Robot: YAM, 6 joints.
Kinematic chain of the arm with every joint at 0, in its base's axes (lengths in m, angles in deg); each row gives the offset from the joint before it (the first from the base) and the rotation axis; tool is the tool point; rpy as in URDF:
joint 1: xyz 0 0 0.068 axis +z
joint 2: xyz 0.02 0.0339 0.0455 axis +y
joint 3: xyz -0.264 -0.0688 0 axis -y
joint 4: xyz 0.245 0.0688 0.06 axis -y
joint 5: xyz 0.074 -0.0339 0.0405 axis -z
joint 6: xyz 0.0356 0 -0.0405 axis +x
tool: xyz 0 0 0 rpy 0 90 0
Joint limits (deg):
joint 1: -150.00..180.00
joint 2: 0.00..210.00
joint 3: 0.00..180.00
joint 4: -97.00..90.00
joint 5: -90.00..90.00
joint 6: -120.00..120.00
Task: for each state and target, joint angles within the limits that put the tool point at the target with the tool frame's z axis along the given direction. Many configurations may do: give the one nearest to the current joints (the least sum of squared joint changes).
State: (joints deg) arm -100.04 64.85 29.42 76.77 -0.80 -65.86
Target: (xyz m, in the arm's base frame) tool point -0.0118 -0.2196 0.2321 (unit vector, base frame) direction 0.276 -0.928 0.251
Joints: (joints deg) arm -96.61 66.84 15.70 66.89 -22.39 -65.86
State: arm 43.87 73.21 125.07 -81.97 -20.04 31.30
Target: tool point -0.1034 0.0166 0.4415 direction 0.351 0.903 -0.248
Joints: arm 7.64 27.35 96.27 -96.84 -58.02 31.30
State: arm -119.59 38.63 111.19 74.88 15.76 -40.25
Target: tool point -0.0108 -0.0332 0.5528 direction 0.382 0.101 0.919
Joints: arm -123.54 50.51 68.41 89.91 -15.22 -40.25
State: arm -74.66 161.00 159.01 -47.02 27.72 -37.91
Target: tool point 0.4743 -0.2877 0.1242 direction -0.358 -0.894 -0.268
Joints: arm -27.71 163.15 152.37 -58.98 73.40 -37.91
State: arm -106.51 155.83 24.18 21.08 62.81 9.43
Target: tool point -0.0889 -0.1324 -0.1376 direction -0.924 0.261 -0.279
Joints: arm -111.57 173.87 32.36 70.66 72.82 9.43
